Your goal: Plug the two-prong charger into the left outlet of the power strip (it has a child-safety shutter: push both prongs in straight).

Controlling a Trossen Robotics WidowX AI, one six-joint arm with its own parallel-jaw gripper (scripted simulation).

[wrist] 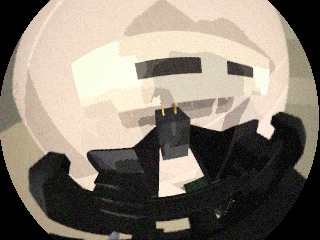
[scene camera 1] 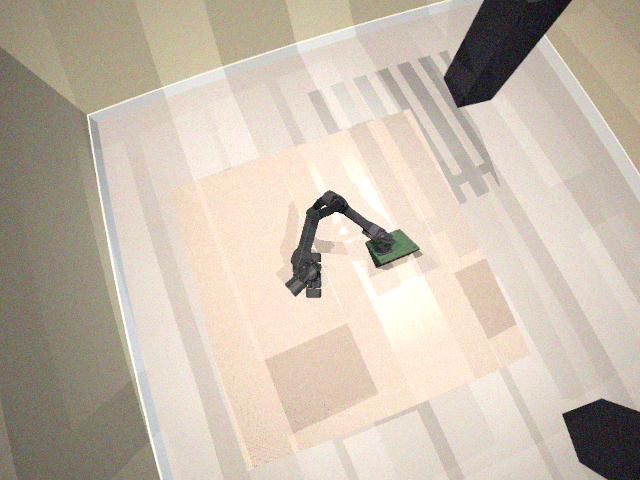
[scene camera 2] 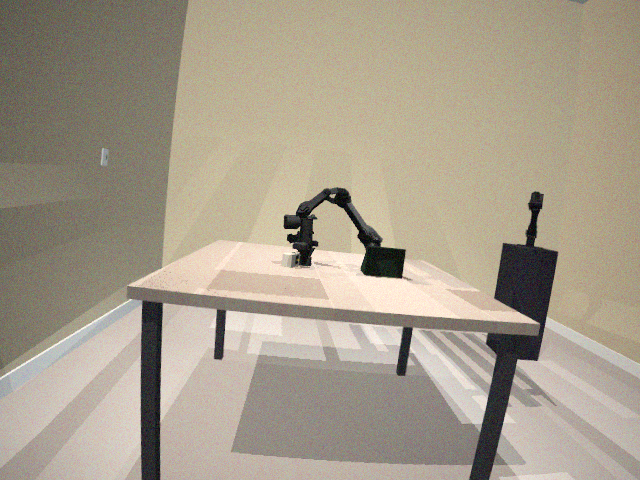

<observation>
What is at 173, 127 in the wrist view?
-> A dark charger.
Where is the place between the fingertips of my gripper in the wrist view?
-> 169, 128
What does my gripper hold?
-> A dark charger.
</observation>
